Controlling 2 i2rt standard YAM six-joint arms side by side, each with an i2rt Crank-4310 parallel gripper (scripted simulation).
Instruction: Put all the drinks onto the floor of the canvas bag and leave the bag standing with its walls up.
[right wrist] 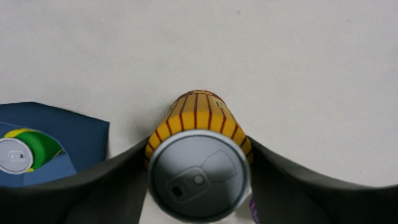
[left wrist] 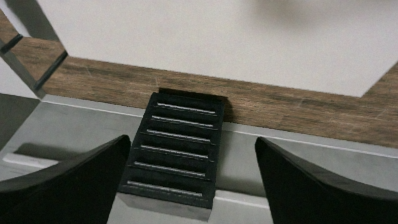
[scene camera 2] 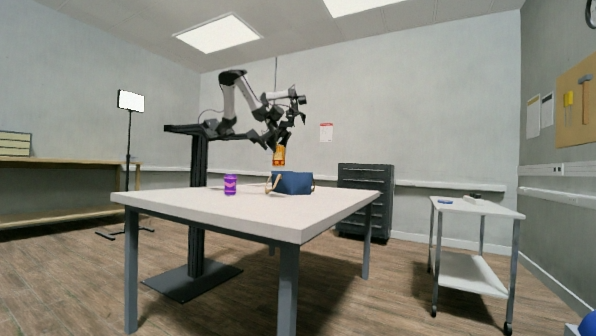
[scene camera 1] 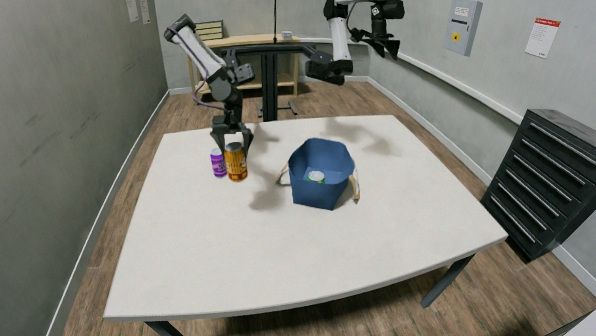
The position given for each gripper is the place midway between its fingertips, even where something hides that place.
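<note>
Scene camera 1 shows a blue canvas bag [scene camera 1: 320, 153], and you also get the left gripper [scene camera 1: 389, 59] and the right gripper [scene camera 1: 235, 159] there. In scene camera 2 there's the blue canvas bag [scene camera 2: 288, 182] again. The left wrist view has the left gripper [left wrist: 193, 138] in it, and the right wrist view has the right gripper [right wrist: 199, 138].
</note>
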